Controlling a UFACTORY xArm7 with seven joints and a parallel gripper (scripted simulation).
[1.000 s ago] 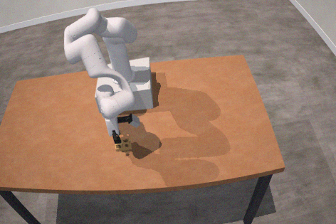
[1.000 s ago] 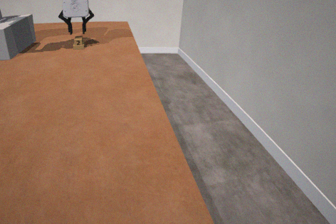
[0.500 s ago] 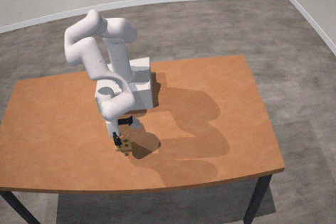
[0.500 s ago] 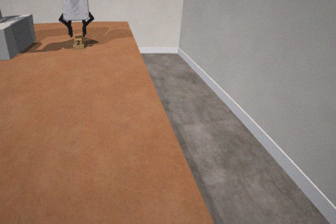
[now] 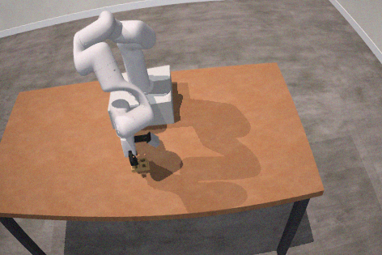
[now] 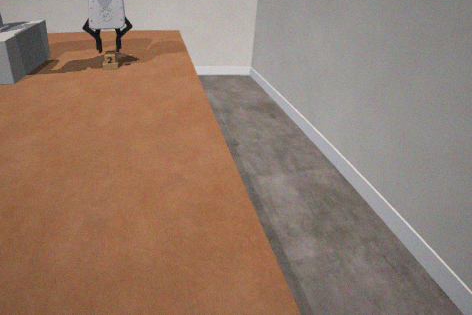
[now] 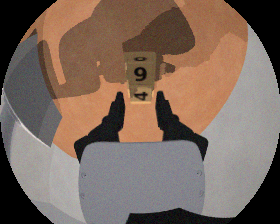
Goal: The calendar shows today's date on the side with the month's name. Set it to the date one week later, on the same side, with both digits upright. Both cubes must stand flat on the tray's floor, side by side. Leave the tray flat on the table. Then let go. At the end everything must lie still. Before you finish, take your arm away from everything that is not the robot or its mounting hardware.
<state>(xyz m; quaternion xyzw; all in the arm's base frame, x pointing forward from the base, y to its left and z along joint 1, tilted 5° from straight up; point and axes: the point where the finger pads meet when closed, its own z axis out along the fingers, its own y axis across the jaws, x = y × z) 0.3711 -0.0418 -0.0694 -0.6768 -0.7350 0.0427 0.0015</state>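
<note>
Right now the wooden tray is 2 cm to the left of my hand and 6 cm below it.
</note>
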